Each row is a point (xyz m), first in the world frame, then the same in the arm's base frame.
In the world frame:
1: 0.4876 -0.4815 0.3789
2: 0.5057 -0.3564 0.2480
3: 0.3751 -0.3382 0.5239
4: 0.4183 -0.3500 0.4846
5: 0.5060 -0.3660 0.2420
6: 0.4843 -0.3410 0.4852
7: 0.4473 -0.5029 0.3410
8: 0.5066 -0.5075 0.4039
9: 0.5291 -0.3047 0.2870
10: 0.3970 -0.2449 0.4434
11: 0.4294 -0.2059 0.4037
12: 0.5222 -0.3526 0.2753
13: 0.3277 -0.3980 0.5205
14: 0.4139 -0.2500 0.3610
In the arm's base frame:
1: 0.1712 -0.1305 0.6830
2: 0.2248 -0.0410 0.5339
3: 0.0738 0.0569 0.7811
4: 0.1177 0.0301 0.7510
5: 0.2238 -0.0516 0.5299
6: 0.1838 0.0282 0.7586
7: 0.1315 -0.1527 0.6450
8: 0.1826 -0.1532 0.7149
9: 0.2535 0.0134 0.5648
10: 0.1203 0.1259 0.6877
11: 0.1631 0.1497 0.6458
12: 0.2390 -0.0342 0.5619
13: 0.0167 0.0062 0.7832
14: 0.1438 0.1006 0.6108

